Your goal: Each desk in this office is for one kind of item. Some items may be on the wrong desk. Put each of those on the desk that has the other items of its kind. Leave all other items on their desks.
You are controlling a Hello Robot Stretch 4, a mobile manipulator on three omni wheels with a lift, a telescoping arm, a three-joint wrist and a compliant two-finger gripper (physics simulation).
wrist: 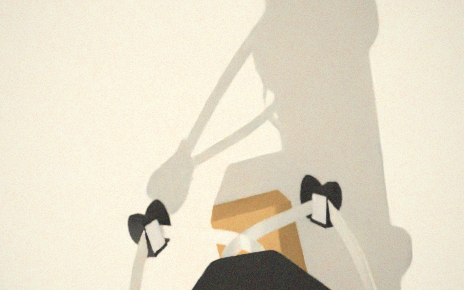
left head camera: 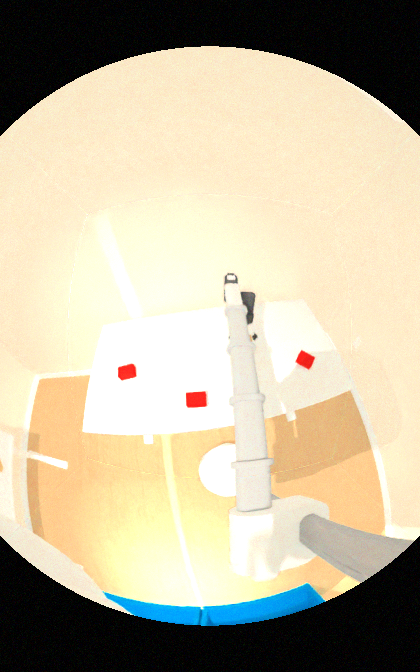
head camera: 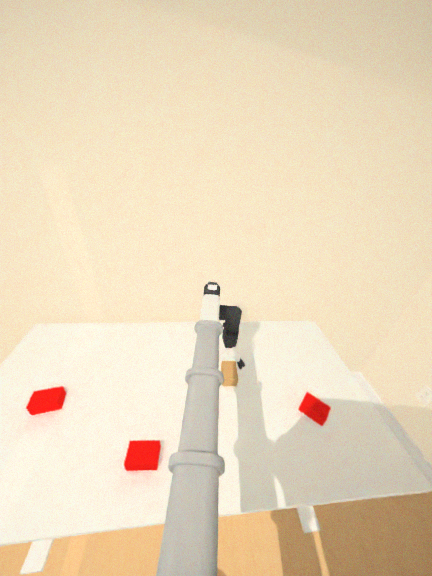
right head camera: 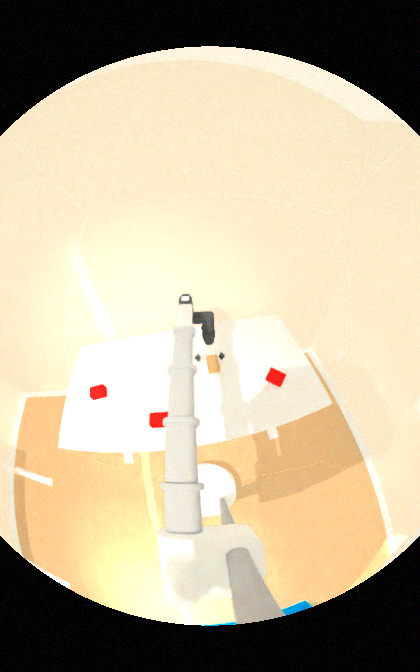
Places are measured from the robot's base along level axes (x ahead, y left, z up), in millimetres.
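Pixels of known places: gripper, fingertip midpoint: (wrist: 234, 205) (head camera: 225, 366).
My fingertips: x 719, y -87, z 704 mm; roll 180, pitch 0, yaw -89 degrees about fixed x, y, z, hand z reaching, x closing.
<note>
Ahead of a thing's pixels: the offset from my fingertips to its top centre. "spot": to the spot under its first point. Level surfaces: height alone.
An orange-brown block @[dz +39, dx -42, dy -15 mm] (head camera: 229, 373) (right head camera: 213, 364) (wrist: 242, 216) stands on the white desk @[dz -11 mm] (head camera: 100, 360) (left head camera: 150, 350) (right head camera: 125, 365) (wrist: 75, 100). My gripper (right head camera: 210, 356) (wrist: 234, 205) is open over the desk by the block, with fingertips apart to its left and right and not touching it in the wrist view. Three red blocks are on the same desk: one at the left (head camera: 46, 400) (left head camera: 127, 372) (right head camera: 98, 392), one nearer the front @[spot: dz +34, dx -358, dy +249 mm] (head camera: 143, 455) (left head camera: 196, 399) (right head camera: 158, 419), and one at the right (head camera: 314, 409) (left head camera: 305, 359) (right head camera: 275, 377). The arm hides most of the orange-brown block in the left head view.
My extended arm (head camera: 199, 420) (left head camera: 249, 425) (right head camera: 182, 450) crosses above the desk. A wall (head camera: 215, 150) rises behind it. A round white shape (left head camera: 216, 470) (right head camera: 217, 487) shows low in front of the desk. A blue surface (left head camera: 250, 606) shows at the bottom of the left head view.
</note>
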